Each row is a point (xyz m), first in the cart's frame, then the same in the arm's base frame.
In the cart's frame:
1: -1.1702 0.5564 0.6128
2: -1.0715 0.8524 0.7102
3: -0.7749 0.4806 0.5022
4: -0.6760 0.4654 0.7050
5: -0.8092 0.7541 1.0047
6: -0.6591 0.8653 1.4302
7: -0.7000 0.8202 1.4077
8: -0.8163 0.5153 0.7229
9: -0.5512 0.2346 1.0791
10: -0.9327 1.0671 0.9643
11: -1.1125 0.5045 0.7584
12: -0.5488 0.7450 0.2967
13: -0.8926 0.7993 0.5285
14: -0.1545 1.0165 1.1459
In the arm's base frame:
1: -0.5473 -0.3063 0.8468
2: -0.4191 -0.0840 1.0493
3: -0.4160 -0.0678 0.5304
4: -0.1922 -0.0974 0.5447
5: -0.0258 -0.1047 0.9487
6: 0.4078 -0.1059 1.1157
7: 0.3675 -0.1528 1.0960
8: -0.2571 -0.1580 0.6656
9: 0.1935 -0.3246 0.4532
10: -0.1364 0.0459 1.2314
11: -0.3931 -0.3635 0.8341
12: -0.4666 0.3330 0.5205
13: -0.4682 0.0637 0.8404
14: 0.4506 0.4229 0.8384

